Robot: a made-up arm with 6 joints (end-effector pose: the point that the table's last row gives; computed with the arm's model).
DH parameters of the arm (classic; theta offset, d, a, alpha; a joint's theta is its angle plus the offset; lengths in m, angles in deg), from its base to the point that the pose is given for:
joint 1: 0 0.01 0.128 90
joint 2: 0 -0.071 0.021 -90
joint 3: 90 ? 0.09 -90
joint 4: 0 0.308 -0.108 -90
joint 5: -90 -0.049 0.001 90
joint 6: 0 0.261 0.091 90
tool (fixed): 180 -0.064 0 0
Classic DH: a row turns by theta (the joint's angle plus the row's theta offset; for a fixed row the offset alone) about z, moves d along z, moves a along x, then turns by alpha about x.
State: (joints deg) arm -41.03 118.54 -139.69 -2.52 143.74 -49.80
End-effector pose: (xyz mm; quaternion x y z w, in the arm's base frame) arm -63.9 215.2 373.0 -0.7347 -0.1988 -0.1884 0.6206
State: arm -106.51 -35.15 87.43 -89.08 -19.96 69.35
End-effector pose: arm -64.3 191.6 -179.7 0.6842 -0.5016 -0.4805 0.2220
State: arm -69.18 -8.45 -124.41 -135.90 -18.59 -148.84
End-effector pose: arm 225.2 -333.1 -357.6 0.3417 -0.1763 -0.3703 0.8456
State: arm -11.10 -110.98 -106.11 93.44 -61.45 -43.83
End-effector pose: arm 392.4 74.7 -325.3 0.1337 -0.7934 0.1176 0.5821
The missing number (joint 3, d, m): 0.021
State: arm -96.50 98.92 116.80 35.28 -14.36 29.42
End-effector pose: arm -64.0 129.5 345.3 -0.7745 0.1807 0.4333 0.4239
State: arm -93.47 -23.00 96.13 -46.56 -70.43 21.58
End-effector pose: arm -13.5 -127.4 -200.3 0.5465 -0.4504 0.4009 0.5812
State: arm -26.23 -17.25 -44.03 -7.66 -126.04 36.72
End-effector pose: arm 236.2 113.1 -35.0 0.2506 -0.2564 0.3998 0.8436
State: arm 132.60 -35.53 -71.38 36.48 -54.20 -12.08
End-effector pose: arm -183.7 -37.9 315.4 -0.6482 0.1000 0.6397 0.4007
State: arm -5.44 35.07 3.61 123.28 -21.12 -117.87
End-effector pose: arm -150.0 491.3 66.0 -0.2827 0.4212 -0.8332 0.2202
